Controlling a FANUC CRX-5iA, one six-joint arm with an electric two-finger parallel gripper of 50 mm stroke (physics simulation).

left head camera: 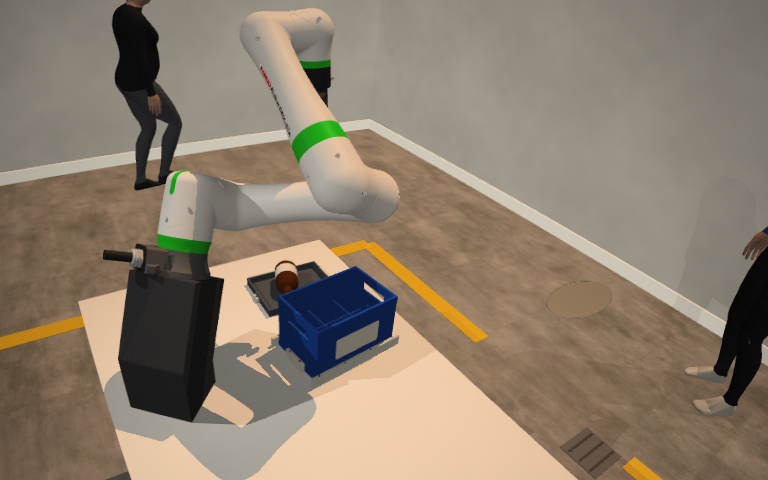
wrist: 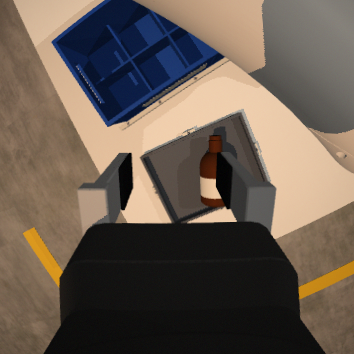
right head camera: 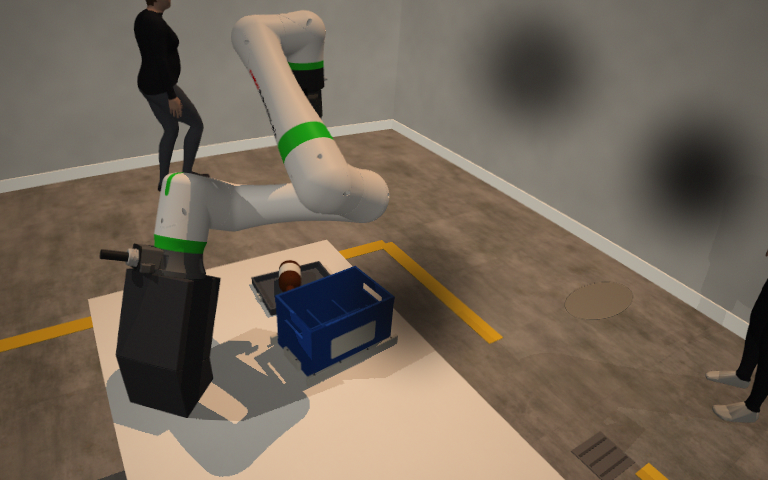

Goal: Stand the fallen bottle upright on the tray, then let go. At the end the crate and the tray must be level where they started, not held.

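Places are measured from the arm's base along level axes (x back, y right, z up), in centimetres.
Pixels of known places: gripper, fingertip midpoint: point(wrist: 174, 169); arm's base, link origin: point(left head camera: 179, 274) point(right head camera: 175, 273).
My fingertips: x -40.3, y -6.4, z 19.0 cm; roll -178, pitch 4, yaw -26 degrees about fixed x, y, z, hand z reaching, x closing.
Note:
For each thing: its top centre in the pictures, then the offset to it from my fingertips. Level surfaces: height alone.
- brown bottle with a cream label, top centre: point(wrist: 217, 173) point(left head camera: 286, 272) point(right head camera: 289, 272) dy -12.4, dx +2.0, dz -41.5 cm
- dark grey tray, top centre: point(wrist: 205, 172) point(left head camera: 293, 283) point(right head camera: 296, 283) dy -12.4, dx -0.3, dz -46.8 cm
- blue crate, top centre: point(wrist: 141, 36) point(left head camera: 338, 296) point(right head camera: 335, 296) dy +17.1, dx +0.8, dz -31.8 cm
- pale table, surface height: dz -49.3 cm
A brown bottle with a cream label point(left head camera: 287, 278) point(right head camera: 289, 278) point(wrist: 208, 189) lies on its side on the dark grey tray point(left head camera: 308, 276) point(right head camera: 311, 277) point(wrist: 167, 175), its neck towards the crate. The blue crate point(left head camera: 385, 323) point(right head camera: 384, 316) point(wrist: 131, 61) stands upright beside the tray; in the wrist view its compartments look empty. The tray looks level. My gripper point(wrist: 174, 169) is open and empty, high above the tray. In the wrist view the right finger covers part of the bottle. In both head views the fingertips are hidden behind the arm.
The tray and crate stand on a pale table point(left head camera: 396, 424) point(right head camera: 385, 424). The black robot base point(left head camera: 164, 339) point(right head camera: 161, 339) stands to their left. A person point(left head camera: 135, 50) point(right head camera: 158, 56) stands behind the table; another person's legs point(left head camera: 741, 333) point(right head camera: 761, 339) show at the right.

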